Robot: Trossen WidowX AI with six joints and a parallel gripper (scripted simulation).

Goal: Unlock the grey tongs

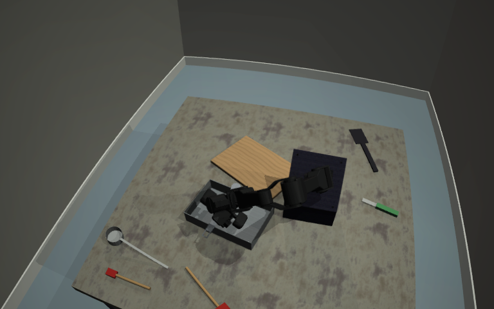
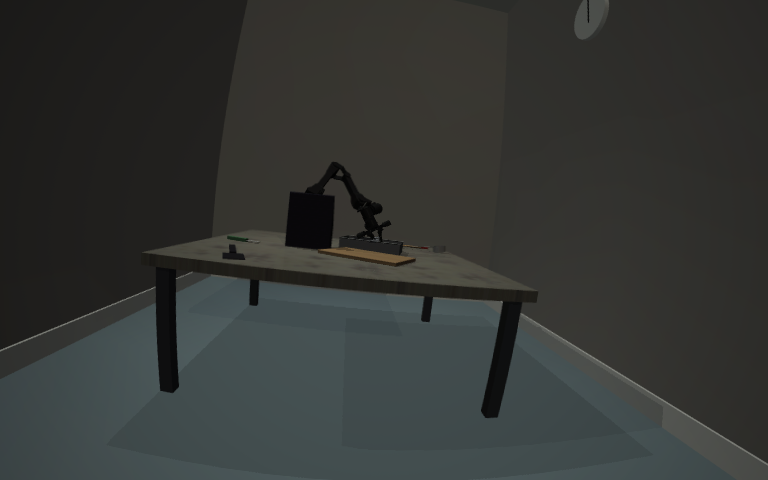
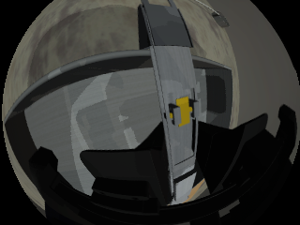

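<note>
My gripper tip is 4 cm past the dark roasting tin and 3 cm to the left of it. Also, from my gripper tip: black spatula: 63 cm to the right, 55 cm behind, 3 cm below; yellow lock piece: 3 cm to the left, 3 cm above, 1 cm behind; wooden board: 33 cm to the right, 6 cm behind, 2 cm below.
</note>
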